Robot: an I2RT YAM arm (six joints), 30 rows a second.
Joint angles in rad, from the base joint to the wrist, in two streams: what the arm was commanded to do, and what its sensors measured. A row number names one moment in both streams.
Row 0, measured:
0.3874 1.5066 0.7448 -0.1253 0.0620 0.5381
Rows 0 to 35, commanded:
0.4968 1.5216 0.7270 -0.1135 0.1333 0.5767
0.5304 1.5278 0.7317 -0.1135 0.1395 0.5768
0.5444 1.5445 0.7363 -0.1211 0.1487 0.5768
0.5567 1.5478 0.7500 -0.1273 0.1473 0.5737
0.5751 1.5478 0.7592 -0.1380 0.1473 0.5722
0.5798 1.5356 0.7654 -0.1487 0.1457 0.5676
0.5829 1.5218 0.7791 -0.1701 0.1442 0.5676
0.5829 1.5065 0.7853 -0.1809 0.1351 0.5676
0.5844 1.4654 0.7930 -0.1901 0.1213 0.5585
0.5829 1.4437 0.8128 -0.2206 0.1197 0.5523
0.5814 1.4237 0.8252 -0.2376 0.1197 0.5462
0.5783 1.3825 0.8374 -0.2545 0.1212 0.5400
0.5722 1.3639 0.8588 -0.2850 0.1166 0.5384
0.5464 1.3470 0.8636 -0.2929 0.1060 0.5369
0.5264 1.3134 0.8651 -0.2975 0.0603 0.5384
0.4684 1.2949 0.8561 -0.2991 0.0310 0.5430
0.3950 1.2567 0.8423 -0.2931 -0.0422 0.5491
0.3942 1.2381 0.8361 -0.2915 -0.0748 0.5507
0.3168 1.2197 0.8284 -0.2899 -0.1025 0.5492
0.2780 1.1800 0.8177 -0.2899 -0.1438 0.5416
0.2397 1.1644 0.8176 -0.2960 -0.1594 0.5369
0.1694 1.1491 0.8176 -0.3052 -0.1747 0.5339
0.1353 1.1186 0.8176 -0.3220 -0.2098 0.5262
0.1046 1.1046 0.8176 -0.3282 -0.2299 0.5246
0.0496 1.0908 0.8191 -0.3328 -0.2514 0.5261
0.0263 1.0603 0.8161 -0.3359 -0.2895 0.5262
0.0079 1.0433 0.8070 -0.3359 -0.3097 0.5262
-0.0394 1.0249 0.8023 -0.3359 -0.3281 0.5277
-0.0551 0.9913 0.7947 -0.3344 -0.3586 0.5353
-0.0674 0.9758 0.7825 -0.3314 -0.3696 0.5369
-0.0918 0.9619 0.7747 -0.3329 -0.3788 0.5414
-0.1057 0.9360 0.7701 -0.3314 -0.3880 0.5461
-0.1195 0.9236 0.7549 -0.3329 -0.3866 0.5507
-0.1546 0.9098 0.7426 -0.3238 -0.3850 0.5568
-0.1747 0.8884 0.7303 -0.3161 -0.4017 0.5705
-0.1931 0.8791 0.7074 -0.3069 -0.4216 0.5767
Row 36, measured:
-0.1410 0.9188 0.7441 -0.3290 -0.3504 0.5522
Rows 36 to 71, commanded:
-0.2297 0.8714 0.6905 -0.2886 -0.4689 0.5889
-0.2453 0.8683 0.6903 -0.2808 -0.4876 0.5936
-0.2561 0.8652 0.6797 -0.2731 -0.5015 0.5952
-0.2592 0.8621 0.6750 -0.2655 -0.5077 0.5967
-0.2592 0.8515 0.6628 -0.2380 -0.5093 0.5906
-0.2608 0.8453 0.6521 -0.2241 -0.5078 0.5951
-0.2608 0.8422 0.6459 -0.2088 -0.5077 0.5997
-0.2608 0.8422 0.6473 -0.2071 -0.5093 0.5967
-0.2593 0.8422 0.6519 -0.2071 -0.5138 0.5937
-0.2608 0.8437 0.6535 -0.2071 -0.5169 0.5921
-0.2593 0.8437 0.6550 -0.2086 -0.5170 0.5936
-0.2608 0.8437 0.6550 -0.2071 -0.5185 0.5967
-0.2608 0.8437 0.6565 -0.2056 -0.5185 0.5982
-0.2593 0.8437 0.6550 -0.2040 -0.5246 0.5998
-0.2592 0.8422 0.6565 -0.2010 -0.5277 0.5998
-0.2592 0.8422 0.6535 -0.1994 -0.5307 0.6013
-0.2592 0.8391 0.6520 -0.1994 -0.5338 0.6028
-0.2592 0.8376 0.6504 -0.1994 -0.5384 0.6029
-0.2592 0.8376 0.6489 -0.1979 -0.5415 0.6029
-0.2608 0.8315 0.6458 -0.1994 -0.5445 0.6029
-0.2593 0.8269 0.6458 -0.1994 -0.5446 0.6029
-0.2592 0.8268 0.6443 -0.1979 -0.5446 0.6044
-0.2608 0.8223 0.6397 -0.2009 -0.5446 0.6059
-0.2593 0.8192 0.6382 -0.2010 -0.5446 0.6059
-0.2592 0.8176 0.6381 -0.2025 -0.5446 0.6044
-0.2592 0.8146 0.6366 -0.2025 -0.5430 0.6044
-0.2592 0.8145 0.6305 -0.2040 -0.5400 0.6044
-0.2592 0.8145 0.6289 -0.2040 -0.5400 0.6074
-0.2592 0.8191 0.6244 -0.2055 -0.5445 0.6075
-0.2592 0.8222 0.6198 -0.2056 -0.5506 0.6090
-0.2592 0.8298 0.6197 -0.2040 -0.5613 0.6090
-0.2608 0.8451 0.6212 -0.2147 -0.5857 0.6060
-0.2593 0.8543 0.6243 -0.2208 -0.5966 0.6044
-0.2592 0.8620 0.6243 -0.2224 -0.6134 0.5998
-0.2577 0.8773 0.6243 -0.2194 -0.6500 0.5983
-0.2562 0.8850 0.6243 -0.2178 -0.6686 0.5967
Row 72, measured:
-0.2546 0.8635 0.6167 -0.2394 -0.5835 0.6052
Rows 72 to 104, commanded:
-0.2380 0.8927 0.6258 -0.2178 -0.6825 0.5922
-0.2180 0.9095 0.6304 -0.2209 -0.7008 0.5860
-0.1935 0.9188 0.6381 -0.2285 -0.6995 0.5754
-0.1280 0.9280 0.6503 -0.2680 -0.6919 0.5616
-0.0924 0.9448 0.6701 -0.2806 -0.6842 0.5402
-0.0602 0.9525 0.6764 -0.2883 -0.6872 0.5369
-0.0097 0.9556 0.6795 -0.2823 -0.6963 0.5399
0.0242 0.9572 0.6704 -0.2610 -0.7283 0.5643
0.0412 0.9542 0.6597 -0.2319 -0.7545 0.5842
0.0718 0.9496 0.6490 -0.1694 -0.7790 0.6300
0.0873 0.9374 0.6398 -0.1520 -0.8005 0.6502
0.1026 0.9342 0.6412 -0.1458 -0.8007 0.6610
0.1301 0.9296 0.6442 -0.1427 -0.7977 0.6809
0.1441 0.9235 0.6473 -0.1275 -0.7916 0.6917
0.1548 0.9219 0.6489 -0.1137 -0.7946 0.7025
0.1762 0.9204 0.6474 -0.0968 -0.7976 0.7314
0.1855 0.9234 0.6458 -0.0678 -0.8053 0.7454
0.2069 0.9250 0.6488 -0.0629 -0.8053 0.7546
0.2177 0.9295 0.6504 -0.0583 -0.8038 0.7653
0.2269 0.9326 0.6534 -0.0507 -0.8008 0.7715
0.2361 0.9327 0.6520 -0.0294 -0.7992 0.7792
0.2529 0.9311 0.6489 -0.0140 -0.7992 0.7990
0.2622 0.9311 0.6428 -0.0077 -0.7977 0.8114
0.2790 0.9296 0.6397 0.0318 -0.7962 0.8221
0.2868 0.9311 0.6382 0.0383 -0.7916 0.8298
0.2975 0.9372 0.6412 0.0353 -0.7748 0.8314
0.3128 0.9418 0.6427 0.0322 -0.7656 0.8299
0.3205 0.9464 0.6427 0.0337 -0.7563 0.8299
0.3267 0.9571 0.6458 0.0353 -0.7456 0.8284
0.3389 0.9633 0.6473 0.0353 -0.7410 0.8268
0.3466 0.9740 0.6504 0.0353 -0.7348 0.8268
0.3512 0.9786 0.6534 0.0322 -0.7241 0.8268
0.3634 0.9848 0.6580 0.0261 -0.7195 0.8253
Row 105, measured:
0.3336 0.9661 0.6224 -0.0177 -0.7517 0.8158
